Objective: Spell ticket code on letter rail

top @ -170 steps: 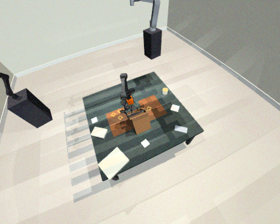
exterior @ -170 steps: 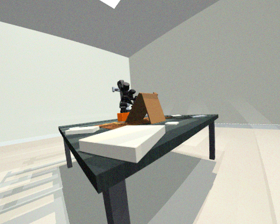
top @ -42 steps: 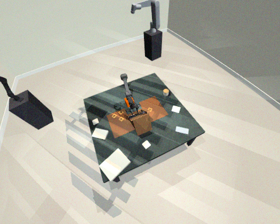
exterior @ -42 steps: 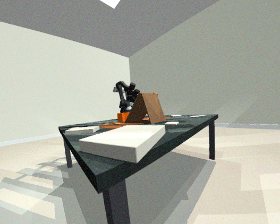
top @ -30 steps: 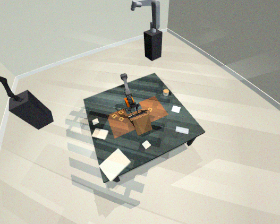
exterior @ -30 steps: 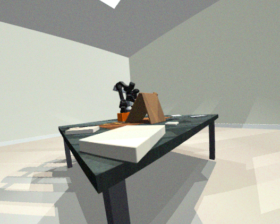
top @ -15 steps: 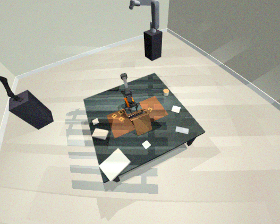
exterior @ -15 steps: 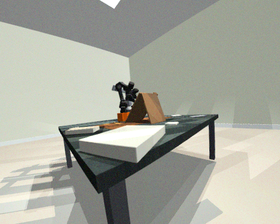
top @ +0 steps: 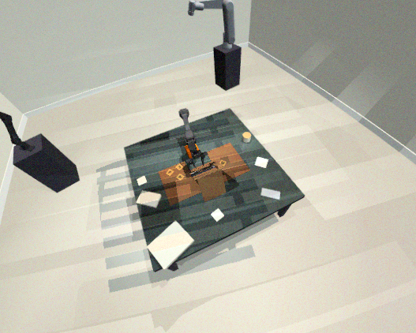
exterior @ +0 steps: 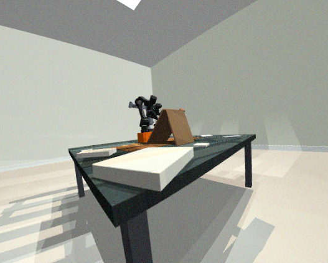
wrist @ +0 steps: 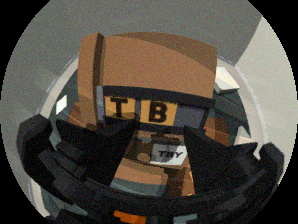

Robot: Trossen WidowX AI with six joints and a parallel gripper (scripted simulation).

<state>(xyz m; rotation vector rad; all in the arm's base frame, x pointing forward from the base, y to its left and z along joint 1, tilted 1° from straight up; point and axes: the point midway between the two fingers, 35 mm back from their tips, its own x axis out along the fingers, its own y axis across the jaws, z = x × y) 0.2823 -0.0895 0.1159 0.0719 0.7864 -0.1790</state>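
My gripper tip is 10 cm above the white ticket, 4 cm past it and 3 cm to the left of it. The rest, counted from my gripper tip: yellow letter tile: 25 cm to the left, 19 cm below, 3 cm behind; flat white slab: 48 cm to the right, 18 cm below, 11 cm behind; mat: 19 cm below, 10 cm behind, 6 cm to the left.
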